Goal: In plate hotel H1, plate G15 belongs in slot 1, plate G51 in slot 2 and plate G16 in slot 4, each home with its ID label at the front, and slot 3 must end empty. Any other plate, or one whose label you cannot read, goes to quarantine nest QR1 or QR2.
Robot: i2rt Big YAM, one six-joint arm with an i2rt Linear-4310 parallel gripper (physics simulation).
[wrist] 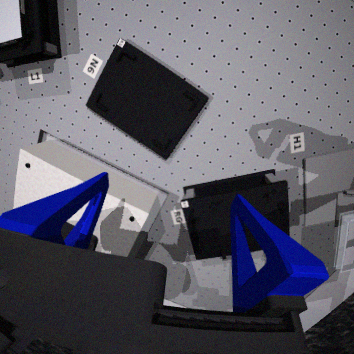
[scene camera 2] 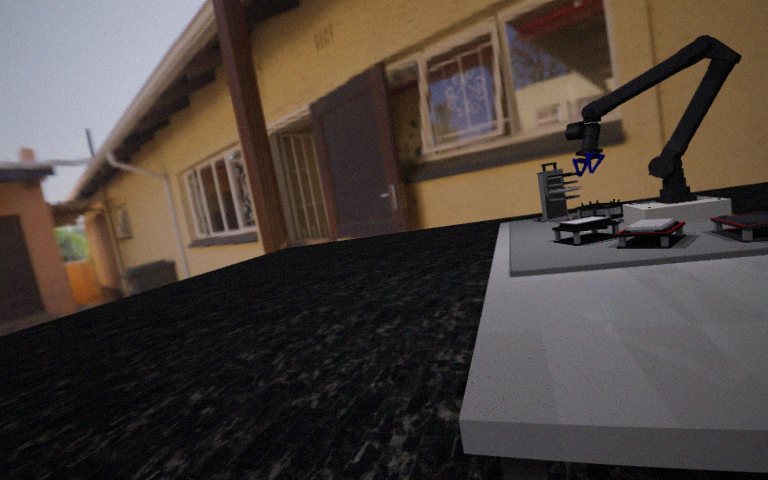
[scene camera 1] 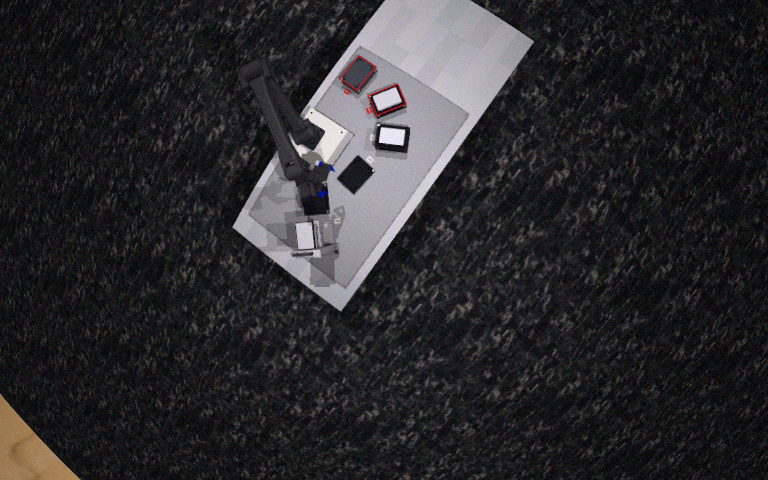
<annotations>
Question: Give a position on a black nest block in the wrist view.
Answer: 136, 93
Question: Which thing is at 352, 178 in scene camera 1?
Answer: A black nest block.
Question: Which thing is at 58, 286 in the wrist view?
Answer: My gripper.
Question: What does my gripper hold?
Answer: Nothing.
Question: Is my gripper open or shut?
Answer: Open.
</annotations>
